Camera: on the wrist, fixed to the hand. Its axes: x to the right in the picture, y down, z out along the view.
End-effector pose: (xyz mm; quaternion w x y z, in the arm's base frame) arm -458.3 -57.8 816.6 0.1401 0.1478 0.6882 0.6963
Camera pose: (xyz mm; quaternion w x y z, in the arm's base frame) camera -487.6 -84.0 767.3 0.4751 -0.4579 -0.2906 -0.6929
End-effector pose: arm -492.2 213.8 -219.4 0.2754 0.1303 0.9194 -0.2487
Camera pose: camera -539.6 193.1 -183.2 0.2416 0.7318 0.6138 0.1714
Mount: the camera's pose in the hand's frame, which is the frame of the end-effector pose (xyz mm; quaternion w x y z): 15.8 -49.2 -36.2 0.6836 -0.1402 0.1512 0.7001
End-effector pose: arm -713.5 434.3 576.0 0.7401 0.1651 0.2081 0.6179
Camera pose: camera -688.1 440.4 518.6 0.0650 0.0614 0.0519 0.9946
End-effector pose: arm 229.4 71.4 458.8 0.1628 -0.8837 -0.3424 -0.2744
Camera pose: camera 191.4 97.4 502.0 0.2313 -0.8252 0.4477 -0.2552
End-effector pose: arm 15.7 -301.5 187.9 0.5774 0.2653 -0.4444 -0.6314
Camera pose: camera 19.1 -329.0 131.2 0.9412 -0.1153 -0.3137 -0.0496
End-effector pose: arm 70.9 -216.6 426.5 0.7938 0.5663 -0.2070 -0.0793
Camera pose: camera 105.6 -208.0 374.5 0.7089 0.1429 -0.4068 0.5582
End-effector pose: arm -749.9 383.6 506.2 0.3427 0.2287 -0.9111 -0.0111
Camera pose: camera -717.4 337.8 535.0 0.4119 -0.5279 -0.7296 0.1392
